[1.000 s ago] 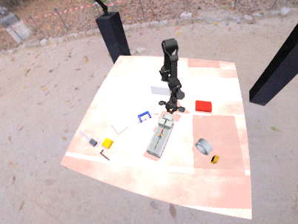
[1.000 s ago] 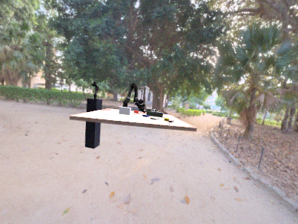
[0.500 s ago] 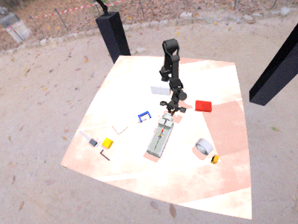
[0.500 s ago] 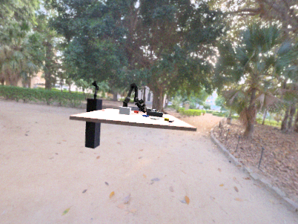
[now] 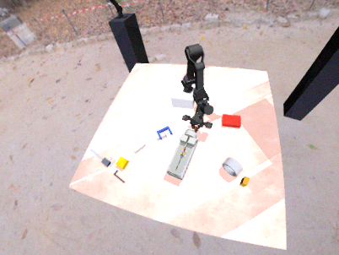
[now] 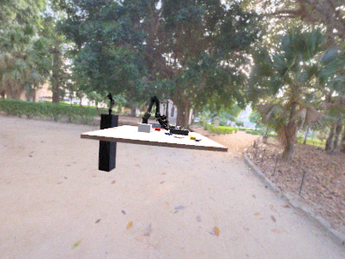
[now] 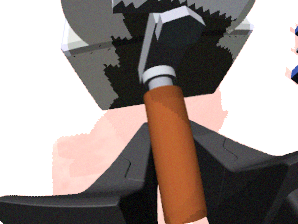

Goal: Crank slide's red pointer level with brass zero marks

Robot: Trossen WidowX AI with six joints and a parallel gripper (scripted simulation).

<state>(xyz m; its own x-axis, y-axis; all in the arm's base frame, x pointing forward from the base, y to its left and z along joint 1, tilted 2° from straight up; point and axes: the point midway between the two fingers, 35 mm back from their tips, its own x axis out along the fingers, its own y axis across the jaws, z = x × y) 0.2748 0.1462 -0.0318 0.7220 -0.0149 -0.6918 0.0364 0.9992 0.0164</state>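
The red pointer lies 13 cm ahead of my gripper tip, 5 cm above it and 1 cm to the right of it. The rest, counted from my gripper tip: white tile (34 cm to the right, 18 cm ahead, 2 cm below); crank handle (3 cm above, 2 cm behind); red block (21 cm to the left, 19 cm behind, 2 cm below).
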